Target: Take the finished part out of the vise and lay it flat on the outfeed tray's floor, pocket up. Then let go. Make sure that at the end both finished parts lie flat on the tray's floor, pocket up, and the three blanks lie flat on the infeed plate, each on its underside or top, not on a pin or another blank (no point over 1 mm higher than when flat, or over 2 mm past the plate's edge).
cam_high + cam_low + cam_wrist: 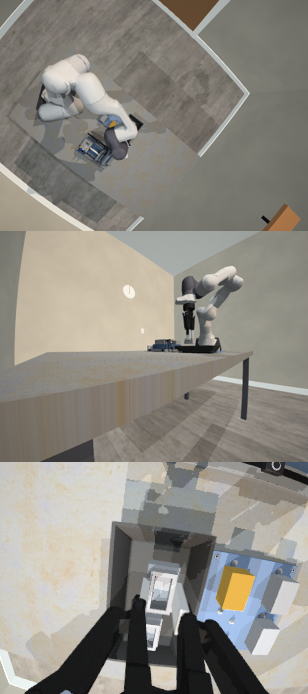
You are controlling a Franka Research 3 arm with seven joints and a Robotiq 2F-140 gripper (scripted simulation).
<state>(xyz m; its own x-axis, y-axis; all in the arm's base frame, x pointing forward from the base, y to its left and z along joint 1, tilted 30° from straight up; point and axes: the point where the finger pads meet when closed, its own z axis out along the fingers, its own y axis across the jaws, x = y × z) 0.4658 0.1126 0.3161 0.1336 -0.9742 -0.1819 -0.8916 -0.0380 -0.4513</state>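
Now: the orange block 120 mm behind my hand, 10 mm to the right of it and 90 mm below it. From my hand the other things lie so: blue vise 50 mm behind, 260 mm to the right, 70 mm below; blue fixture plate 170 mm behind, 20 mm to the left, 110 mm below.
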